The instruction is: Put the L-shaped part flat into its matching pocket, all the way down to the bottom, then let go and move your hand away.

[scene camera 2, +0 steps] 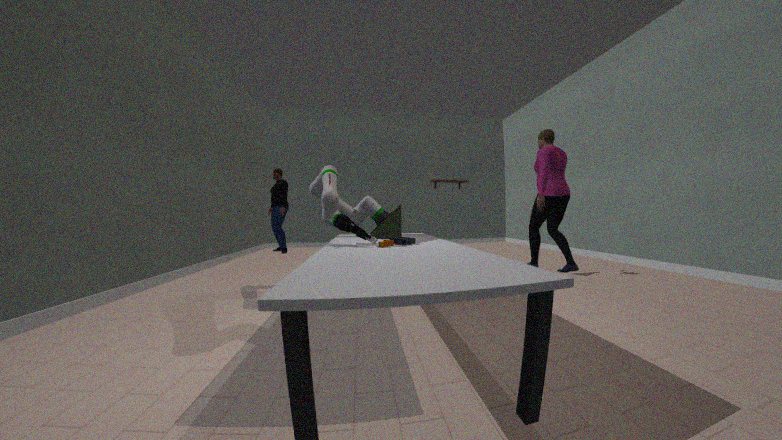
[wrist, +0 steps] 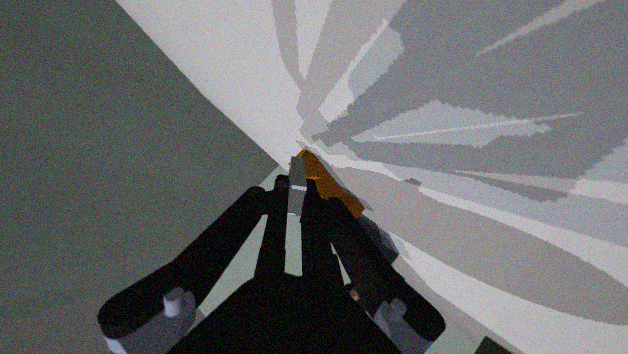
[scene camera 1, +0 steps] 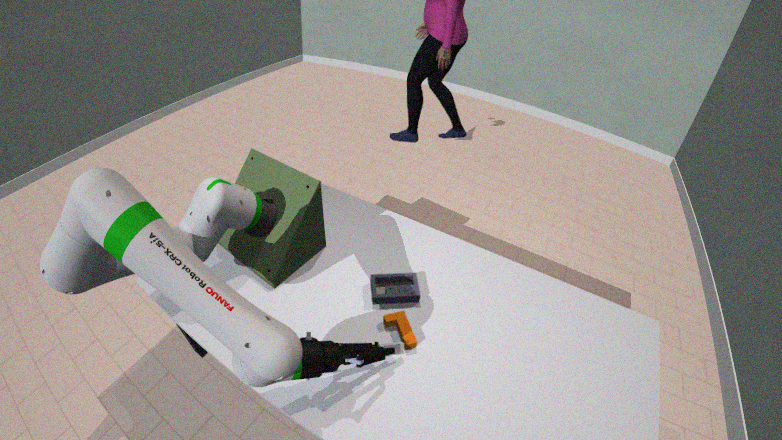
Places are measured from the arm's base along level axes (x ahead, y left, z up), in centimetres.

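Where they show: gripper, fingertip midpoint: (scene camera 2: 375,241) (wrist: 295,168) (scene camera 1: 402,347); arm's base, link origin: (scene camera 2: 383,219) (scene camera 1: 260,214).
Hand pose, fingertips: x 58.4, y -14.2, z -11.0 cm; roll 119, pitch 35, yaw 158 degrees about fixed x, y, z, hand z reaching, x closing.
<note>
Things, the pixels of their top centre, and the offset from my fingertips. Level surfaces: height alone.
- orange L-shaped part, top centre: (wrist: 319,194) (scene camera 1: 400,328) (scene camera 2: 384,240) dy +5.4, dx -3.2, dz -0.2 cm
- dark grey pocket block, top centre: (wrist: 352,237) (scene camera 1: 395,284) (scene camera 2: 402,237) dy +18.4, dx -11.0, dz +0.4 cm
- white table, surface height: dz -3.2 cm
The orange L-shaped part (scene camera 1: 403,327) (scene camera 2: 386,242) (wrist: 332,190) lies on the table, outside the dark grey pocket block (scene camera 1: 394,300) (scene camera 2: 405,240) (wrist: 380,240). In scene camera 1 it is just below the block in the picture, with a small gap. My gripper (scene camera 1: 395,350) (scene camera 2: 374,239) (wrist: 295,168) is shut with nothing between its fingers. It is tilted low over the table, its tips beside the long arm's end of the part. In the wrist view the fingers cover part of the orange part. Whether the tips touch it, I cannot tell.
A green wedge-shaped mount (scene camera 1: 284,169) (scene camera 2: 391,224) carries the arm's base on the white table (scene camera 1: 519,328) (scene camera 2: 415,273). A person in pink (scene camera 1: 445,21) (scene camera 2: 552,169) and a person in black (scene camera 2: 279,194) stand on the floor away from the table.
</note>
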